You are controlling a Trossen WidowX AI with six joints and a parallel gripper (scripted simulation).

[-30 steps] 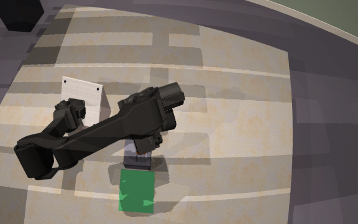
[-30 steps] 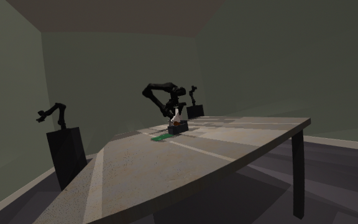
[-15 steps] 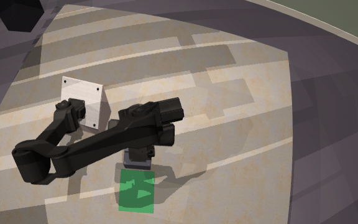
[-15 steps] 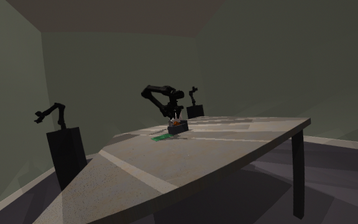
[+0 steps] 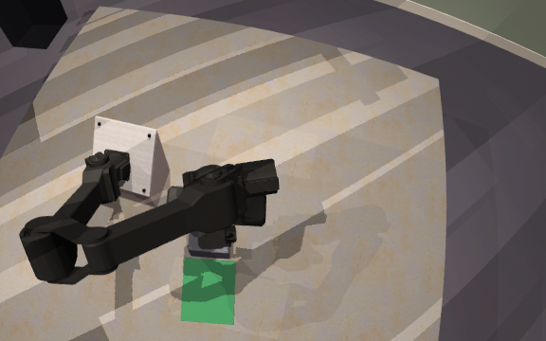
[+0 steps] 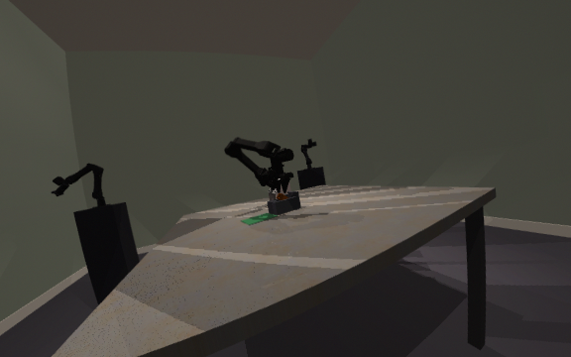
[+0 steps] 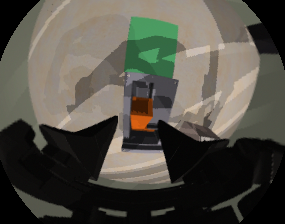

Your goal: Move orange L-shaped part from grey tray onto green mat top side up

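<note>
Right now the orange L-shaped part is 2 cm behind my gripper tip, 3 cm to the left of it and 6 cm below it. The rest, counted from my gripper tip: green mat: 15 cm to the right, 11 cm below.
</note>
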